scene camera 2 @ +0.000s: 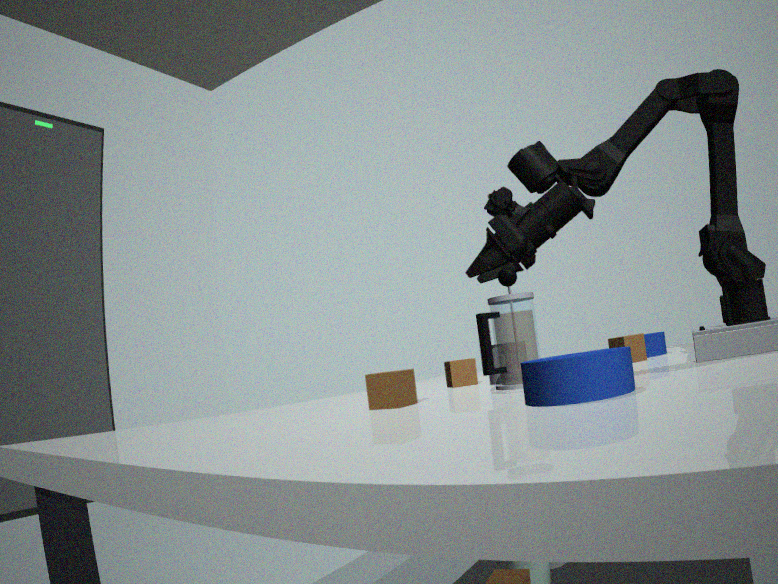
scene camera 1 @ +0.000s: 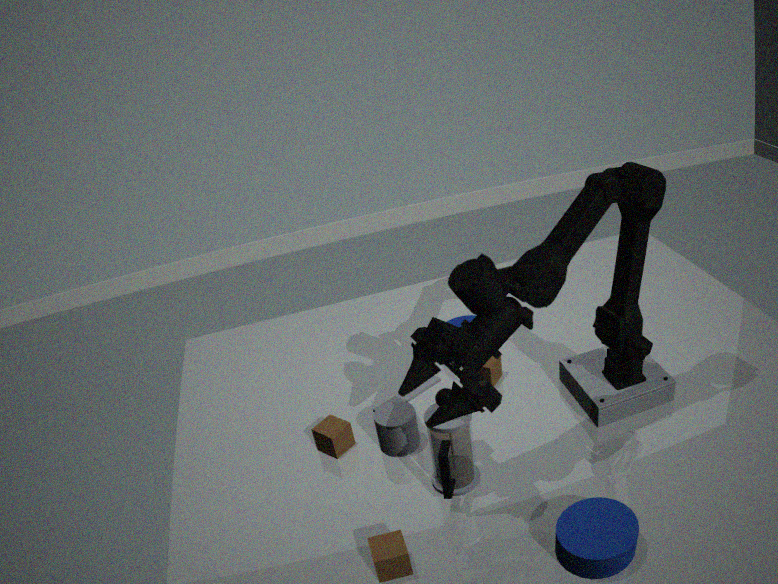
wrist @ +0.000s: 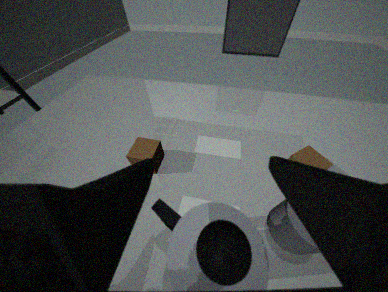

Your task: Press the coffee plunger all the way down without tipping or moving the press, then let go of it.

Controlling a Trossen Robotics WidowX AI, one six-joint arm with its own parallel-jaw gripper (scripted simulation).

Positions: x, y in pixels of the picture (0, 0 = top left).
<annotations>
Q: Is the gripper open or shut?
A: Open.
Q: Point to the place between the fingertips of the gripper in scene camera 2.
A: At 473, 278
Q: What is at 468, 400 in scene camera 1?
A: The gripper.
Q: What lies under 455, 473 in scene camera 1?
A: A glass coffee press.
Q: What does the gripper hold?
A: Nothing.
</annotations>
